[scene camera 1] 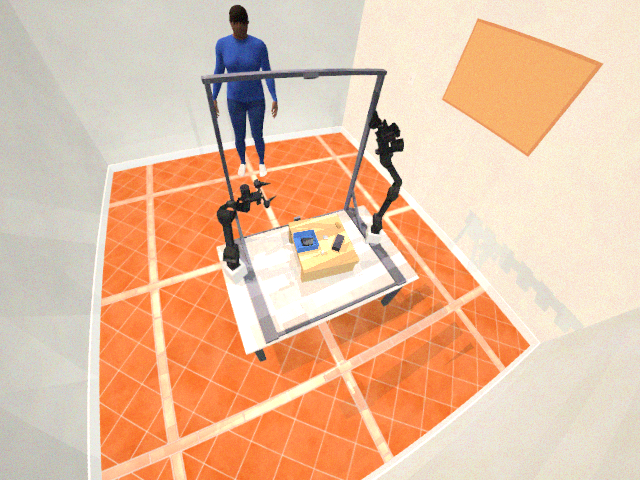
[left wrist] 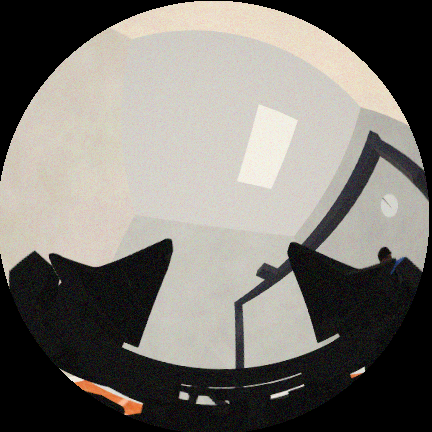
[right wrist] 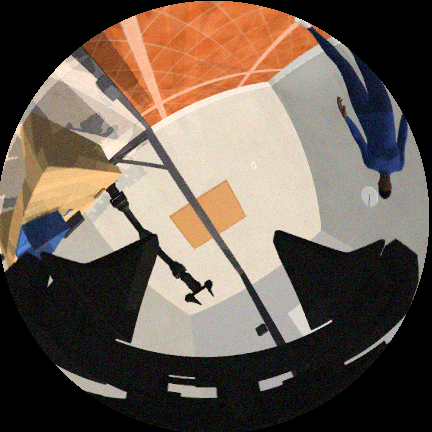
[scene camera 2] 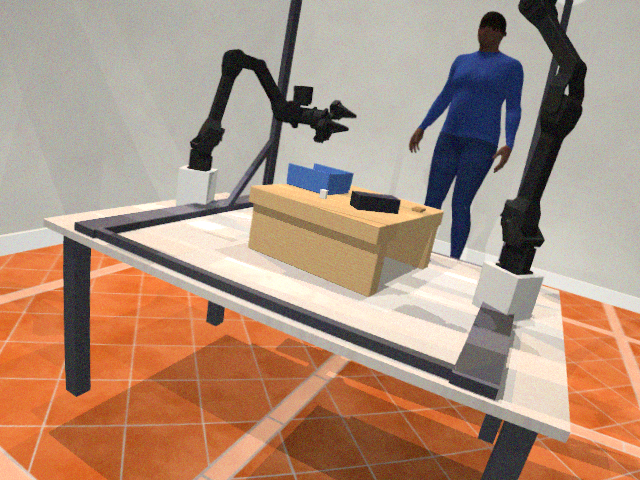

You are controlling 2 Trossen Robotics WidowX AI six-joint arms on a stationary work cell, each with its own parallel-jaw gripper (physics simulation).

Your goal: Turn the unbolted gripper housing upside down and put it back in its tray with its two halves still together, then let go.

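Places are measured from the left arm's base along level axes (x left, y back, z up), in millimetres.
Where they show: left gripper, fingertip midpoint: (scene camera 1: 379,114) (left wrist: 232,247) (right wrist: 207,300); right gripper, fingertip midpoint: (scene camera 1: 273,189) (right wrist: 217,238) (scene camera 2: 352,122); left arm's base at its link origin: (scene camera 1: 375,230) (right wrist: 109,186) (scene camera 2: 513,269); right arm's base at its link origin: (scene camera 1: 233,264) (scene camera 2: 199,168).
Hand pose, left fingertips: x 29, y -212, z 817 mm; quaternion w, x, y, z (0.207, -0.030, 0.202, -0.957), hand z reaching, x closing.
Things, the pixels of their top centre, and the offset from my left fingertips. Level surfaces: height alone.
- dark grey gripper housing at its top centre: (scene camera 1: 308,240) dx +243, dy -243, dz -724 mm
- blue tray at its top centre: (scene camera 2: 321,168) (right wrist: 46,250) (scene camera 1: 306,238) dx +241, dy -257, dz -704 mm
- wooden box at its top centre: (scene camera 2: 353,199) (right wrist: 60,218) (scene camera 1: 322,240) dx +190, dy -154, dz -761 mm
- white table at its surface level: dz -924 mm
- black block at its top centre: (scene camera 2: 376,195) (right wrist: 73,228) (scene camera 1: 338,240) dx +198, dy -54, dz -726 mm
- small white piece at its top centre: (scene camera 2: 324,190) dx +291, dy -142, dz -741 mm
- brown piece at its top centre: (scene camera 2: 419,207) (scene camera 1: 338,224) dx +40, dy -67, dz -753 mm
The dark grey gripper housing (scene camera 1: 307,241) lies in the blue tray (scene camera 1: 306,249) (scene camera 2: 306,178) (right wrist: 44,233) in scene camera 1. The tray's walls hide it in scene camera 2; its halves and which side is up are too small to tell. My right gripper (scene camera 1: 272,190) (scene camera 2: 352,122) (right wrist: 217,238) is open and empty, high above the tray, with its fingers level. My left gripper (scene camera 1: 387,125) (left wrist: 232,247) (right wrist: 207,300) is open and empty, raised high at the right of scene camera 1, far from the tray.
The tray stands on a wooden box (scene camera 1: 328,269) (scene camera 2: 310,249) on the white table (scene camera 1: 289,304) (scene camera 2: 206,248). A black block (scene camera 1: 338,242) (scene camera 2: 374,202), a small white piece (scene camera 2: 323,193) and a brown piece (scene camera 1: 338,225) (scene camera 2: 418,209) lie beside it. A dark frame (scene camera 1: 356,165) rises at the back.
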